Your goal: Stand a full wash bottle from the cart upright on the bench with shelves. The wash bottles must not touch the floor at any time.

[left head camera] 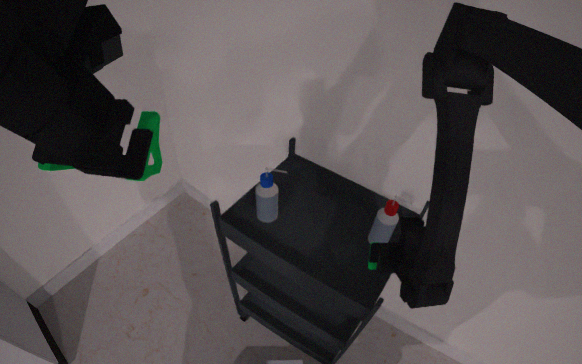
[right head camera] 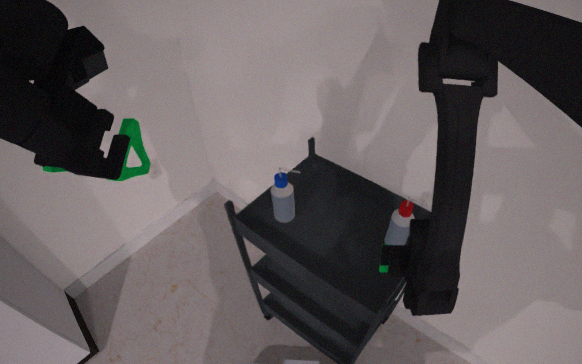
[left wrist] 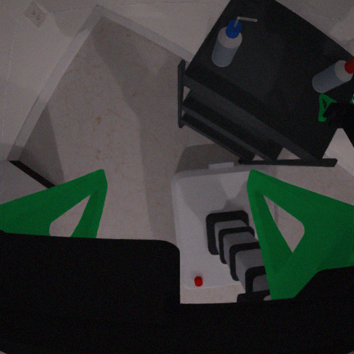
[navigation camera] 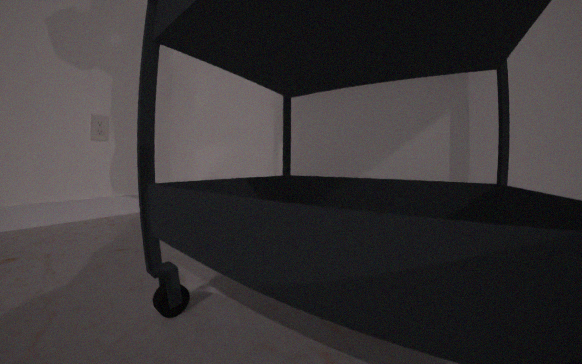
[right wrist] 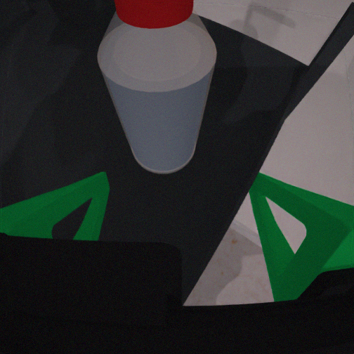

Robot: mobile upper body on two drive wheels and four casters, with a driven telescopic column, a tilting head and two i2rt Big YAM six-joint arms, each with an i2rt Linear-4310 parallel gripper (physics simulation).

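A wash bottle with a red cap and one with a blue cap stand upright on the top tray of the dark cart. Both look filled to the shoulder. My right gripper is open and empty, close to the red-capped bottle, which is ahead of its fingertips and not between them. My left gripper is open and empty, high to the left of the cart. I cannot identify the bench with shelves.
A grey panel with a dark edge and a pale surface is at the lower left. The cart's corner post and caster are close in the navigation view. Walls stand behind the cart. My white base is below it in the left wrist view.
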